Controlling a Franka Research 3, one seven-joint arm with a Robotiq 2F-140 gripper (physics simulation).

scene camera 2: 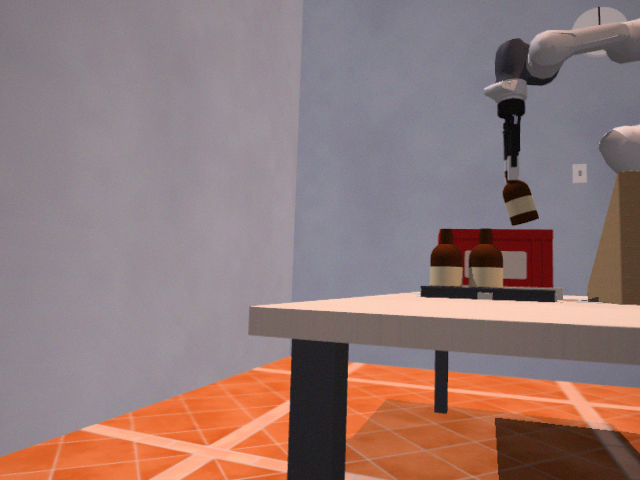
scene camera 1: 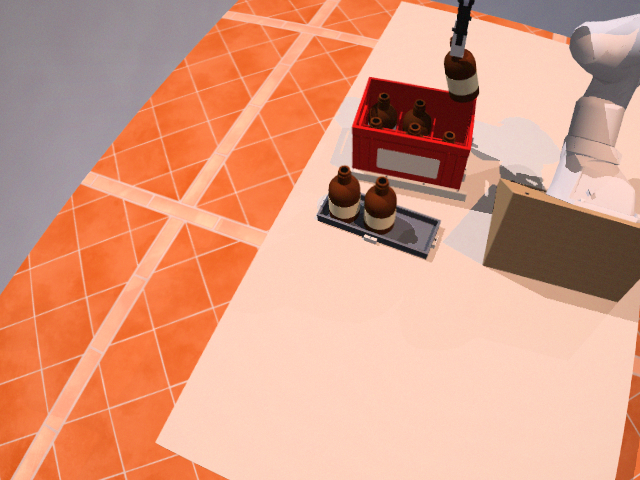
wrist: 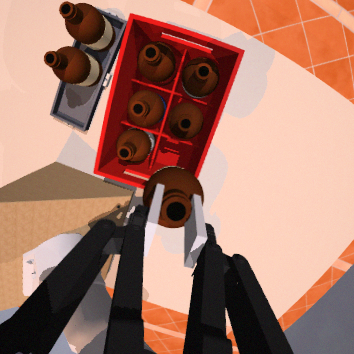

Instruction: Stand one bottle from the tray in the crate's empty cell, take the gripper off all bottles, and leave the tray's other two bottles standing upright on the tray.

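Note:
My gripper [scene camera 1: 458, 47] [scene camera 2: 511, 173] [wrist: 174, 201] is shut on the neck of a brown bottle [scene camera 1: 461, 77] [scene camera 2: 519, 201] [wrist: 173, 185] with a cream label. The bottle hangs above the crate's rim level, tilted, its base swung to the right in scene camera 2. The red crate [scene camera 1: 412, 140] [scene camera 2: 540, 258] [wrist: 111, 117] holds several brown bottles; its empty cell [wrist: 169, 154] is at the corner nearest the held bottle in the wrist view. Two bottles, one [scene camera 1: 344, 195] [scene camera 2: 446, 263] [wrist: 87, 25] and another [scene camera 1: 380, 205] [scene camera 2: 486, 264] [wrist: 75, 66], stand upright on the dark tray [scene camera 1: 426, 232] [scene camera 2: 522, 294] [wrist: 75, 107].
A brown wooden block [scene camera 1: 563, 240] [scene camera 2: 615, 248] [wrist: 45, 220] stands on the table [scene camera 1: 361, 361] [scene camera 2: 439, 330], right of the tray in scene camera 1. The robot's white base [scene camera 1: 594, 191] is behind it. The tray lies beside the crate's long side.

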